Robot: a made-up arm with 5 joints. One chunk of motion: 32 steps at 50 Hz.
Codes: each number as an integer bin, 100 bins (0 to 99) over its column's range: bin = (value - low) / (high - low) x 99, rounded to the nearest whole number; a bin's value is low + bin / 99 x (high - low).
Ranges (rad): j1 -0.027..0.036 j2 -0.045..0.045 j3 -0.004..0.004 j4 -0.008..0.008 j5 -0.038..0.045
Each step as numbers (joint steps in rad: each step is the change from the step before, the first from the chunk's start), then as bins.
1 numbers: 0.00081 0.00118 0.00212 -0.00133 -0.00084
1 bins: 44 51 76 41 44
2 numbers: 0.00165 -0.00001 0.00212 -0.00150 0.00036
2 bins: 45 49 76 40 46
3 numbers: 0.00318 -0.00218 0.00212 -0.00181 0.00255
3 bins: 47 47 76 38 48
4 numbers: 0.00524 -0.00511 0.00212 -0.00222 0.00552
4 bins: 51 44 76 36 52
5 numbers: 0.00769 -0.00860 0.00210 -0.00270 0.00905
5 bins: 55 40 75 33 56
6 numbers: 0.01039 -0.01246 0.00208 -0.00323 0.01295
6 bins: 59 36 75 30 61
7 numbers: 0.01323 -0.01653 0.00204 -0.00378 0.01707
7 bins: 63 31 75 26 66
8 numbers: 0.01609 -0.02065 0.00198 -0.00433 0.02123
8 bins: 68 27 74 23 71
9 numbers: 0.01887 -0.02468 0.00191 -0.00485 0.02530
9 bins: 72 22 73 19 76
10 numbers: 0.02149 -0.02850 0.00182 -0.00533 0.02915
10 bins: 76 18 72 17 80
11 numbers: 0.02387 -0.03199 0.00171 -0.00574 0.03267
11 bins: 80 14 71 14 84
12 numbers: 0.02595 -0.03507 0.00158 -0.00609 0.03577
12 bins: 83 11 69 12 88
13 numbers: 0.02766 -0.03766 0.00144 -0.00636 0.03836
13 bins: 86 8 67 10 91
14 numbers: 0.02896 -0.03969 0.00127 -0.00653 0.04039
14 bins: 88 6 65 9 94
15 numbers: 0.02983 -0.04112 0.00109 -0.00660 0.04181
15 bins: 89 4 63 9 95
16 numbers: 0.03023 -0.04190 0.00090 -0.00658 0.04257
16 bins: 90 3 61 9 96
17 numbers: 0.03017 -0.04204 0.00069 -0.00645 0.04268
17 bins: 90 3 58 10 96
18 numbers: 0.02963 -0.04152 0.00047 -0.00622 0.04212
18 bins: 89 4 55 11 96
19 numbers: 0.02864 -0.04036 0.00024 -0.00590 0.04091
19 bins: 87 5 52 13 94
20 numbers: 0.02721 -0.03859 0.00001 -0.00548 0.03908
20 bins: 85 7 50 16 92
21 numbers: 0.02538 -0.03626 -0.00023 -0.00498 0.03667
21 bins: 82 10 47 19 89
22 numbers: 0.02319 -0.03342 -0.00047 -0.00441 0.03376
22 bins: 79 13 44 22 86
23 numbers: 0.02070 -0.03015 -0.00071 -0.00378 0.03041
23 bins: 75 16 41 26 82
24 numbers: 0.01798 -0.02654 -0.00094 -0.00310 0.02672
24 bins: 71 20 38 30 77
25 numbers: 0.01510 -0.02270 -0.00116 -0.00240 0.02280
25 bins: 66 25 35 35 73
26 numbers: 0.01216 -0.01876 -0.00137 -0.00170 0.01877
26 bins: 62 29 33 39 68
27 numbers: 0.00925 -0.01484 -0.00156 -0.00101 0.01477
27 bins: 57 33 30 43 63
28 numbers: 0.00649 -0.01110 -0.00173 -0.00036 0.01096
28 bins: 53 37 28 47 58
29 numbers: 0.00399 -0.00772 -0.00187 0.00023 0.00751
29 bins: 49 41 26 51 54
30 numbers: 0.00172 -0.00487 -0.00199 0.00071 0.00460
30 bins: 45 44 25 54 51
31 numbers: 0.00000 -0.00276 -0.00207 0.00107 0.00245
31 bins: 42 46 24 56 48
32 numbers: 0.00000 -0.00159 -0.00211 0.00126 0.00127
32 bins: 42 48 23 57 47
